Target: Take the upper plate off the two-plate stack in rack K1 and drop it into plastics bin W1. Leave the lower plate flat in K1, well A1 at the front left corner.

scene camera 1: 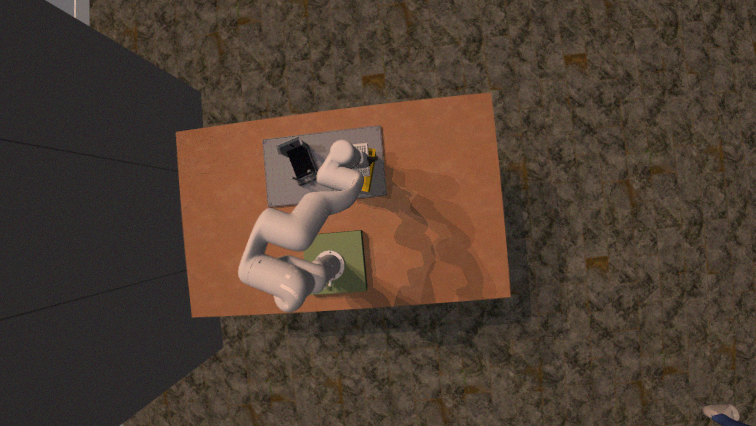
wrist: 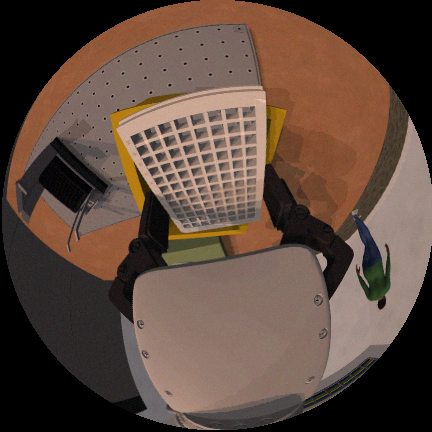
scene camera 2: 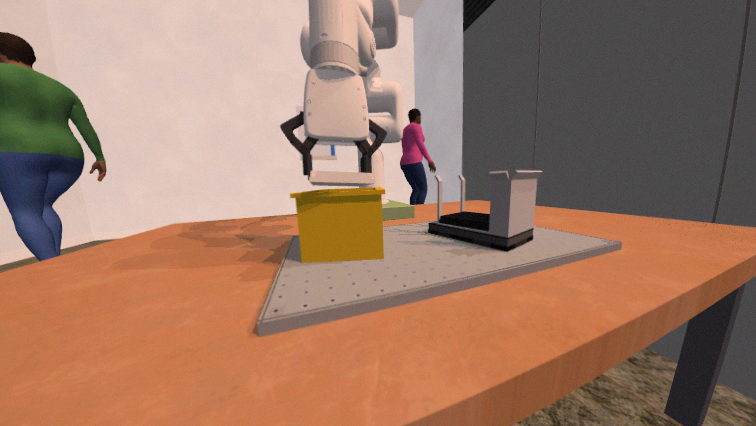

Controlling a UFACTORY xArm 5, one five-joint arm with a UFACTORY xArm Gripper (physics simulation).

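Places are measured from the arm's base along level axes (x up, y right, z ahead), in centimetres.
Where they show: gripper, between the fingertips: [wrist: 209, 188]; arm's base, origin of its link: [scene camera 1: 330, 265].
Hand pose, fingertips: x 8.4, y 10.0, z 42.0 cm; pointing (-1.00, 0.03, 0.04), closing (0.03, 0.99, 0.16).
Observation:
Things, the pixels of their top centre, and the offset from my fingertips. Level surfaces: height alone.
- white gridded plate, centre of its top: [wrist: 208, 189] [scene camera 2: 338, 172] [scene camera 1: 357, 159] dy -0.1, dx +1.2, dz +1.1 cm
- yellow bin, centre of its top: [wrist: 198, 190] [scene camera 2: 345, 189] [scene camera 1: 355, 167] dy -1.0, dx -1.6, dz -1.7 cm
- grey rack, centre of its top: [wrist: 43, 226] [scene camera 2: 479, 173] [scene camera 1: 294, 159] dy -25.6, dx +0.4, dz -0.1 cm
- black gridded plate, centre of its top: [wrist: 58, 186] [scene camera 2: 481, 216] [scene camera 1: 300, 161] dy -25.8, dx -7.7, dz +0.6 cm
- grey perforated deck, height of its surface: dx -11.6 cm
- orange-brown table, height of its surface: dx -12.9 cm
My gripper [scene camera 2: 336, 171] [wrist: 209, 188] is shut on a white gridded plate [scene camera 2: 341, 178] [wrist: 210, 165], with one black finger on each side of it. The plate is close to level and hangs a little above the rim of the yellow bin [scene camera 1: 366, 185] [scene camera 2: 341, 227] [wrist: 276, 125]. In scene camera 1 the arm hides part of the plate and the bin. The grey rack [scene camera 1: 289, 144] [scene camera 2: 513, 203] [wrist: 37, 168] stands apart from the bin. A black gridded plate [scene camera 1: 301, 162] [scene camera 2: 468, 220] [wrist: 65, 185] lies flat in it. Its well A1 cannot be made out.
Bin and rack stand on a grey perforated deck [scene camera 1: 280, 185] [scene camera 2: 423, 264] [wrist: 195, 55] on the orange-brown table [scene camera 1: 439, 121] [scene camera 2: 158, 317]. The rack has a tall end wall and two upright prongs. The arm's base stands on a green block [scene camera 1: 349, 243] [scene camera 2: 397, 211]. People stand beyond the table.

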